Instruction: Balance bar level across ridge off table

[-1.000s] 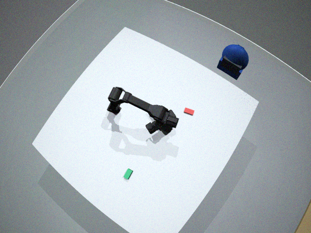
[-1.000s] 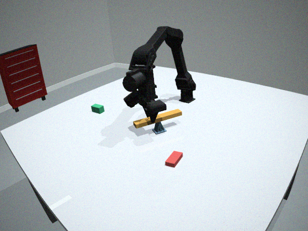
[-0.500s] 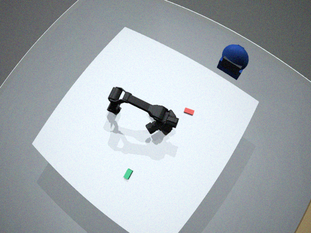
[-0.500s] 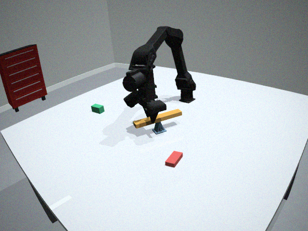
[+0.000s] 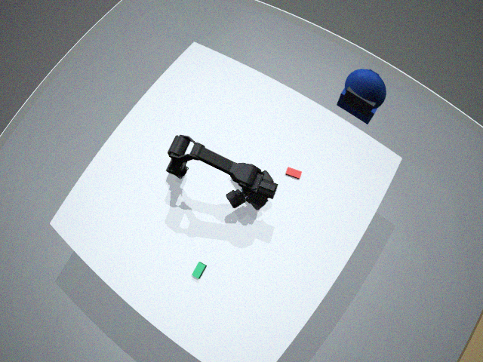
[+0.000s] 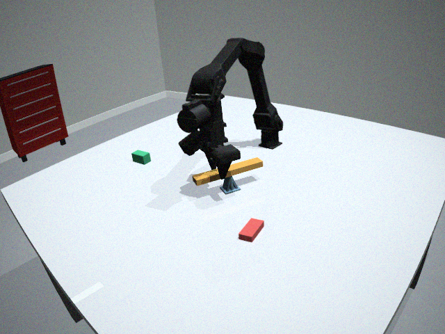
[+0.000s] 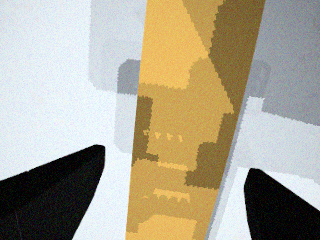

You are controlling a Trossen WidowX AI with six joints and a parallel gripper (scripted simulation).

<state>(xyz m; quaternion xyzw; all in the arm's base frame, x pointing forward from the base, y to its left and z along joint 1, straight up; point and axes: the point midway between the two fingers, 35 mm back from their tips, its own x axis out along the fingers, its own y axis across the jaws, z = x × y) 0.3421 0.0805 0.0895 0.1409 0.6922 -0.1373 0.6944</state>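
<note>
The orange bar lies 3 cm behind my gripper tip and 1 cm to the left of it. Also, from my gripper tip: green block 39 cm to the right, 4 cm below; red block 9 cm ahead, 19 cm to the left, 5 cm below.
</note>
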